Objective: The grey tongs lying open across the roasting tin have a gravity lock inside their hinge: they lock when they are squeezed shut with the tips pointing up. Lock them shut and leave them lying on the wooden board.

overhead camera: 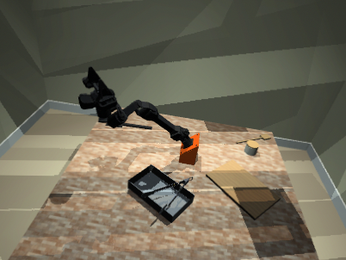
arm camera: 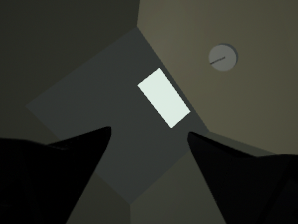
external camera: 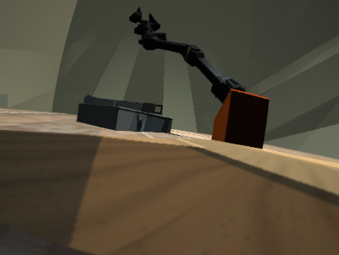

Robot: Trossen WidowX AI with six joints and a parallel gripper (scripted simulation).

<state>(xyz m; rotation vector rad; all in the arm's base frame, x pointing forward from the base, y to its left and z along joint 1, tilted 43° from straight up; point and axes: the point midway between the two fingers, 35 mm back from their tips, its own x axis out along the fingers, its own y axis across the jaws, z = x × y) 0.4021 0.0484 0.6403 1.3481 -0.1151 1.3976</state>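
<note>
Right now the roasting tin is 60 mm behind my gripper tip, 280 mm to the left of it and 630 mm below it. The rest, counted from my gripper tip: dark long-handled tool 630 mm behind, 40 mm to the right, 650 mm below; wooden board 210 mm behind, 730 mm to the left, 650 mm below.
</note>
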